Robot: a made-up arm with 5 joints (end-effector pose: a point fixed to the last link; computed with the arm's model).
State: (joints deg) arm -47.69 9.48 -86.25 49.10 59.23
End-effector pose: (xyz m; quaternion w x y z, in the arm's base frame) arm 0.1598 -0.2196 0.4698 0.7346 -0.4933 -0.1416 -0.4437
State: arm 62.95 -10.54 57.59 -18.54 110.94
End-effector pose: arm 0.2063 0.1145 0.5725 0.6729 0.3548 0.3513 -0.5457
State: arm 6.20 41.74 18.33 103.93 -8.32
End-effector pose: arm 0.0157 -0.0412 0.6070 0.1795 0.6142 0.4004 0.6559
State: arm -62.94 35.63 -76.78 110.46 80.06
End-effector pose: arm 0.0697 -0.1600 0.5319 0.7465 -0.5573 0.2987 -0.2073
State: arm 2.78 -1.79 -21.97 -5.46 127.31
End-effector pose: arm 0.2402 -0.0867 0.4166 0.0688 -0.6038 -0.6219 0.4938
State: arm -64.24 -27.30 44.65 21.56 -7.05
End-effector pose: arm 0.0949 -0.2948 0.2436 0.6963 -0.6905 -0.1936 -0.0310
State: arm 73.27 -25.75 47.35 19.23 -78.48
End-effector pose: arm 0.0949 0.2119 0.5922 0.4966 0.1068 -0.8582 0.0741
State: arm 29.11 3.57 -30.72 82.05 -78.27
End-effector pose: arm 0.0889 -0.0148 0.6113 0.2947 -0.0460 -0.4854 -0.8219
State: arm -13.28 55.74 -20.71 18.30 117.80
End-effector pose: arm 0.0303 -0.1162 0.5365 0.0127 -0.8889 -0.4391 0.1302
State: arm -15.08 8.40 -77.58 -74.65 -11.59
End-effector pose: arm 0.2258 -0.1705 0.5322 0.2838 0.6267 -0.6028 -0.4040
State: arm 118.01 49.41 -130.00 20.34 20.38
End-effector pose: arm -0.1296 -0.1190 0.5950 0.5602 0.6935 -0.2280 0.3915
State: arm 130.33 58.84 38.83 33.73 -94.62
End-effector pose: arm -0.0329 -0.2002 0.5768 0.1073 0.9486 -0.2964 0.0285
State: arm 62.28 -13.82 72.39 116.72 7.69
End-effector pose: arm 0.1392 0.1643 0.5208 0.5452 0.4170 0.6089 0.3977
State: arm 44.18 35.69 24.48 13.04 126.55
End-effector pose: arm 0.0859 -0.0656 0.6026 0.4284 0.7888 0.3921 -0.2014
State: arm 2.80 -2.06 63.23 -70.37 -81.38
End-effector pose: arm 0.3377 -0.1015 0.5273 0.9590 -0.0770 -0.2570 -0.0918
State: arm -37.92 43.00 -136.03 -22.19 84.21
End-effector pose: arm 0.0396 -0.1130 0.6471 0.1594 -0.0824 -0.7367 -0.6519
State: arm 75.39 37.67 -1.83 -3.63 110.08
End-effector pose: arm -0.0043 0.0410 0.5892 0.5023 0.3496 0.7901 -0.0334
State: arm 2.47 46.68 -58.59 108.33 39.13
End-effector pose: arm -0.0019 -0.0600 0.6150 0.5611 -0.6427 -0.2677 -0.4477
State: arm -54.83 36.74 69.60 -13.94 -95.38
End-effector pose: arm 0.0332 -0.2300 0.6358 0.4635 -0.3981 -0.5550 -0.5646
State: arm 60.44 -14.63 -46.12 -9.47 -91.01
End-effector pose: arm 0.2211 0.1266 0.5404 0.8232 0.4563 -0.0708 -0.3303
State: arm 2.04 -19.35 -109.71 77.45 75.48
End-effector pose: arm 0.2762 -0.0343 0.4716 0.9346 -0.3372 -0.0918 0.0657
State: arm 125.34 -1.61 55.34 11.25 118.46
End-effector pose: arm -0.1193 0.1730 0.5885 0.8495 0.4181 0.3022 0.1104
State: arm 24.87 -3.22 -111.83 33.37 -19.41
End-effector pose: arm 0.2119 -0.0253 0.5548 0.7584 0.1730 -0.1099 -0.6188
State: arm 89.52 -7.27 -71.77 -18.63 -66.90
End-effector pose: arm 0.0474 0.2184 0.5652 0.8304 0.5569 -0.0136 -0.0098
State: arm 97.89 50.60 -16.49 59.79 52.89
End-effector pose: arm -0.1226 -0.0529 0.5613 0.0617 -0.0684 -0.9652 -0.2448
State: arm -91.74 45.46 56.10 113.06 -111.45
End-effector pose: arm 0.0032 -0.1046 0.4701 0.3994 0.5856 0.7041 0.0431
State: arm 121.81 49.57 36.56 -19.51 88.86
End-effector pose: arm -0.1071 -0.0260 0.5922 0.7316 0.0454 0.6518 0.1948
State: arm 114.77 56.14 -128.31 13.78 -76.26
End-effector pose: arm -0.1001 -0.0664 0.5387 0.7170 0.3847 0.4984 0.2991
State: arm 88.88 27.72 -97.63 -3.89 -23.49
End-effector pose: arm -0.0648 0.0428 0.6265 0.6697 0.7192 -0.1713 0.0700
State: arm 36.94 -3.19 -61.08 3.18 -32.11
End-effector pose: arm 0.2042 0.0253 0.5806 0.7351 0.3031 -0.4475 -0.4092
